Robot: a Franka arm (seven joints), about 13 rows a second.
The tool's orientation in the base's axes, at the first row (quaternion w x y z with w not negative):
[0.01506 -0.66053 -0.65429 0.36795]
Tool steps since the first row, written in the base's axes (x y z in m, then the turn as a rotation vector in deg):
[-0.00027 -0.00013 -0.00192 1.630 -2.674 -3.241]
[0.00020 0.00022 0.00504 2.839 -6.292 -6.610]
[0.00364 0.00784 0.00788 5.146 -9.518 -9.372]
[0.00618 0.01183 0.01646 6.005 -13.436 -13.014]
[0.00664 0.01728 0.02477 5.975 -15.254 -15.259]
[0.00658 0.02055 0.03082 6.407 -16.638 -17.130]
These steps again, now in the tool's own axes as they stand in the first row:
[0.00082 0.00075 0.00160 -1.036 3.399 2.772]
[-0.00218 -0.00239 -0.00388 -2.786 6.639 6.286]
[0.00273 -0.00197 -0.01120 -4.615 10.454 8.621]
[0.00190 -0.00468 -0.02058 -6.455 13.575 12.649]
[0.00273 -0.00923 -0.02939 -6.996 14.936 15.139]
[0.00278 -0.01278 -0.03527 -7.390 16.441 16.923]

